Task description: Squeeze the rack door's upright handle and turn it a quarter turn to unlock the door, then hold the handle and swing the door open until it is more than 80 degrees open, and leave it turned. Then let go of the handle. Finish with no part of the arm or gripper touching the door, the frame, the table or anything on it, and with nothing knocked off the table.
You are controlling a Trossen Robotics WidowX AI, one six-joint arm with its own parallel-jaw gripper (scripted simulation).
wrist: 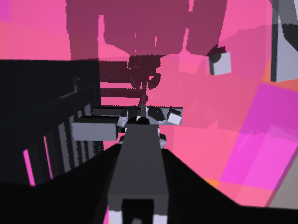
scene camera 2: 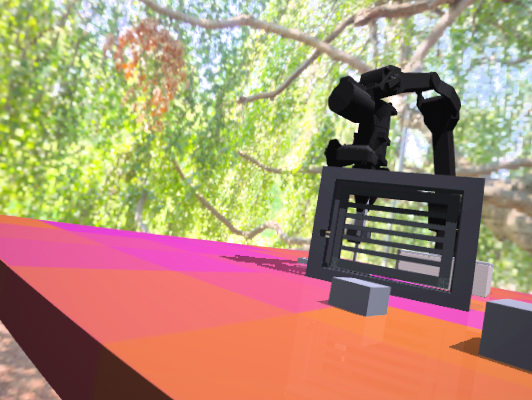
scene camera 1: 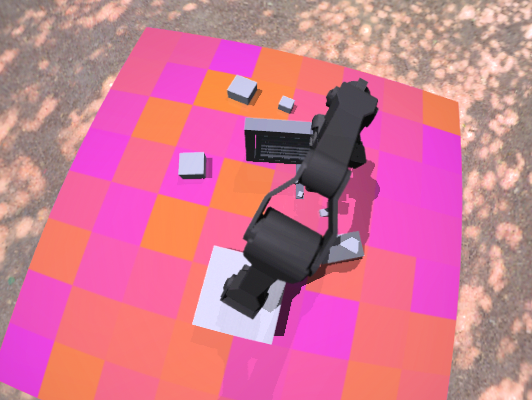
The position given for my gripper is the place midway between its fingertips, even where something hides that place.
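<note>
There is a dark rack frame [wrist: 37,82] here, which I see in the wrist view. That same view shows me my gripper [wrist: 141,152]. I find the gripper [scene camera 1: 314,166] in scene camera 1 as well, and in scene camera 2 I see the gripper [scene camera 2: 361,213] too.
</note>
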